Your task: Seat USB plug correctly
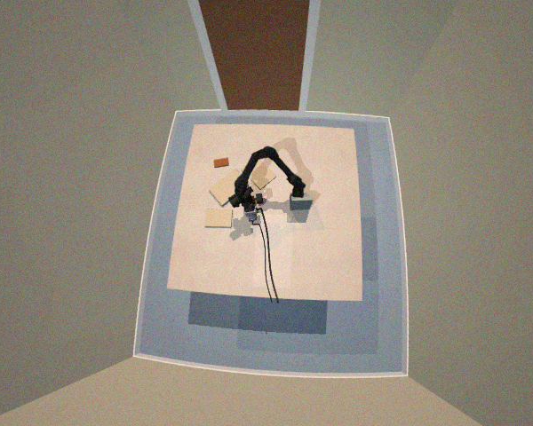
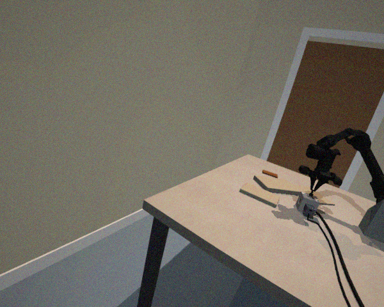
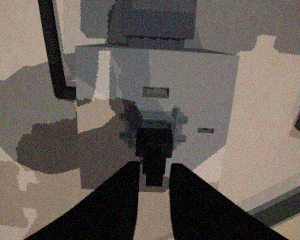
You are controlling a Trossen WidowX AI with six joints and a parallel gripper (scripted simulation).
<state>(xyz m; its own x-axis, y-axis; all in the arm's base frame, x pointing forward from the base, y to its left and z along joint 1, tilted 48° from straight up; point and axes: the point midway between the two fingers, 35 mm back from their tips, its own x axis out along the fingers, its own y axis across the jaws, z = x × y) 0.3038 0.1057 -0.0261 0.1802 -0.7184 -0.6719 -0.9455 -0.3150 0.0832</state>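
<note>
My gripper tip is now 20 mm above the USB plug. Round my gripper tip: USB socket 40 mm below, 10 mm to the left; then small orange block 340 mm to the right, 280 mm ahead, 100 mm below.
</note>
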